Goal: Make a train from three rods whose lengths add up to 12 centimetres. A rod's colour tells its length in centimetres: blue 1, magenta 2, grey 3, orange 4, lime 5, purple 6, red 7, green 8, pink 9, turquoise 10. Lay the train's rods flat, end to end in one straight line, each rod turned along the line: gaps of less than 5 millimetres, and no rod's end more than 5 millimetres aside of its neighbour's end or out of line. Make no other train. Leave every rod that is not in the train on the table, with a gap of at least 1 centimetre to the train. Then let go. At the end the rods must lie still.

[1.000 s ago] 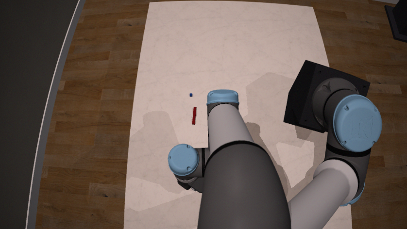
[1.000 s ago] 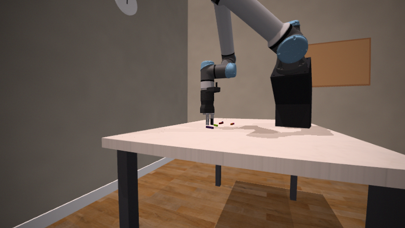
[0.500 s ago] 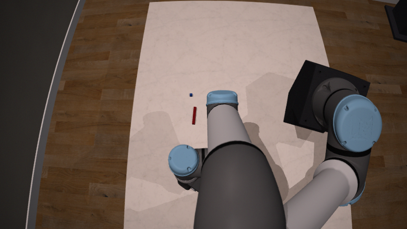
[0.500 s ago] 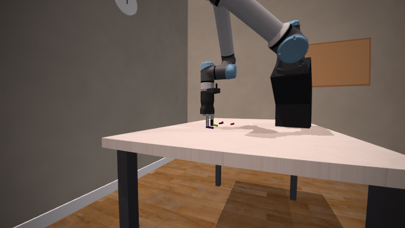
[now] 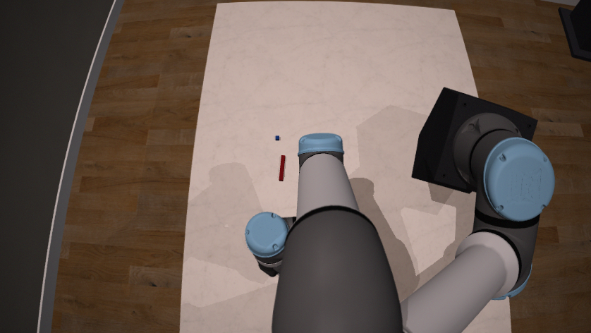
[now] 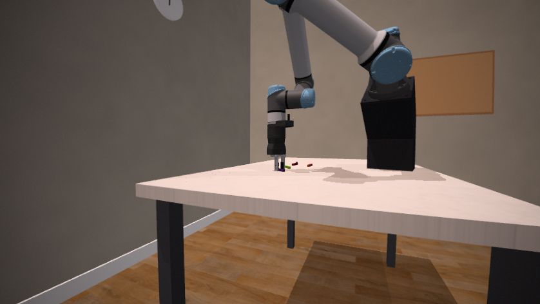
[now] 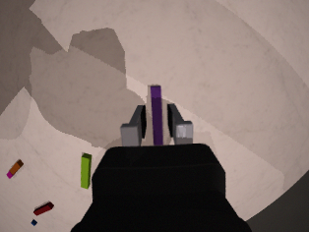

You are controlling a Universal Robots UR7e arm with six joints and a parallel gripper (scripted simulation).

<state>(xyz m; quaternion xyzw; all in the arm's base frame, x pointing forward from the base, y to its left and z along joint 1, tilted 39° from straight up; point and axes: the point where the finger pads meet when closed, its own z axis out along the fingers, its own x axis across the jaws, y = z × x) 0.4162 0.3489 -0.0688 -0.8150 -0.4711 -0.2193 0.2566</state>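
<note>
The purple rod lies 1 cm below my hand. Also, from my hand: red rod 27 cm to the right, 5 cm ahead, 1 cm below; orange rod 24 cm to the right, 4 cm behind, 1 cm below; lime rod 11 cm to the right, 2 cm ahead, 1 cm below.
</note>
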